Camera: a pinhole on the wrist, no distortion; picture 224 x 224 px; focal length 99.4 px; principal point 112.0 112.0 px. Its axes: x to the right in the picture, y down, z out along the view. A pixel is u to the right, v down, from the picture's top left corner.
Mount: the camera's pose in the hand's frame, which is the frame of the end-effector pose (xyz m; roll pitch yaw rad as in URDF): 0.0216 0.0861 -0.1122 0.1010 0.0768 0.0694
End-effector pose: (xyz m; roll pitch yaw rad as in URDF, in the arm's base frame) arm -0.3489 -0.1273 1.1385 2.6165 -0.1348 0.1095
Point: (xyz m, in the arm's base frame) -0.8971 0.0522 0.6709
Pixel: outside the picture
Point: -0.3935 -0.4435 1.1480
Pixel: 65.4 211.4
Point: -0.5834 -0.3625 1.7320
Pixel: behind the camera
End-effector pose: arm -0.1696 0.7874 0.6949 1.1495 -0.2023 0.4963
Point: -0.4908 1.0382 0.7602
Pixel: behind the camera
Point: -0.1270 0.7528 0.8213
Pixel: 116.1 122.4
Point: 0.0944 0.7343 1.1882
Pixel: 170.2 172.8
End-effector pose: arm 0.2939 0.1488 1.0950 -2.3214 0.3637 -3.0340
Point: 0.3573 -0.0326 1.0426
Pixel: 86.6 68.3
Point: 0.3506 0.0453 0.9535
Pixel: 98.6 104.8
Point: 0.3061 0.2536 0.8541
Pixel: 132.4 204.6
